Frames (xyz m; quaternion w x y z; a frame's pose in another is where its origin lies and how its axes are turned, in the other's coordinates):
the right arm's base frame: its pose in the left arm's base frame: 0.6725 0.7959 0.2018 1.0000 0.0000 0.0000 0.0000
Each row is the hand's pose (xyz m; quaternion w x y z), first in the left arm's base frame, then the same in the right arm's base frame.
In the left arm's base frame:
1: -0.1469 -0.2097 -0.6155 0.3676 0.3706 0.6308 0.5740
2: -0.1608 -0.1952 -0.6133 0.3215 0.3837 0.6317 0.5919
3: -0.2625 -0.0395 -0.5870 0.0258 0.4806 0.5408 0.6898
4: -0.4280 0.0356 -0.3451 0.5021 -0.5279 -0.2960 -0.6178
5: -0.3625 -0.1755 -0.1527 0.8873 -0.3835 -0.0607 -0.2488
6: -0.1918 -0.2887 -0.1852 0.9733 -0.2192 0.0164 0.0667
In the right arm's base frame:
1: -0.8194 -1.0056 -0.8173 0.3676 0.3706 0.6308 0.5740
2: -0.8333 -0.9911 -0.8151 0.3215 0.3837 0.6317 0.5919
3: -0.9350 -0.8354 -0.7888 0.0258 0.4806 0.5408 0.6898
4: -1.1005 -0.7603 -0.5469 0.5021 -0.5279 -0.2960 -0.6178
5: -1.0350 -0.9714 -0.3545 0.8873 -0.3835 -0.0607 -0.2488
6: -0.8643 -1.0846 -0.3870 0.9733 -0.2192 0.0164 0.0667

